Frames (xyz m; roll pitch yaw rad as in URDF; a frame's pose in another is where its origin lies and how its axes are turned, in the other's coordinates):
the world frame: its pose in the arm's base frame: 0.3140 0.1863 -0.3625 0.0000 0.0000 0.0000
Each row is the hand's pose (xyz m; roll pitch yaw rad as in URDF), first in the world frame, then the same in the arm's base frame.
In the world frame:
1: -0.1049 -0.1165 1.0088 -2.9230 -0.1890 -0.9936
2: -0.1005 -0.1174 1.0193 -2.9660 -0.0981 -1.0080
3: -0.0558 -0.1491 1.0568 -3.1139 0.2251 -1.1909
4: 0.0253 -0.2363 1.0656 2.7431 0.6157 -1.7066
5: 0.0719 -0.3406 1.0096 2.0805 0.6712 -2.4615
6: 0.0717 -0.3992 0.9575 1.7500 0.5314 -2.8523
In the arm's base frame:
1: 0.2091 0.0698 0.6463 -2.9230 -0.1890 -0.9936
2: 0.2135 0.0689 0.6568 -2.9660 -0.0981 -1.0080
3: 0.2582 0.0372 0.6943 -3.1139 0.2251 -1.1909
4: 0.3393 -0.0500 0.7031 2.7431 0.6157 -1.7066
5: 0.3859 -0.1543 0.6471 2.0805 0.6712 -2.4615
6: 0.3857 -0.2129 0.5950 1.7500 0.5314 -2.8523

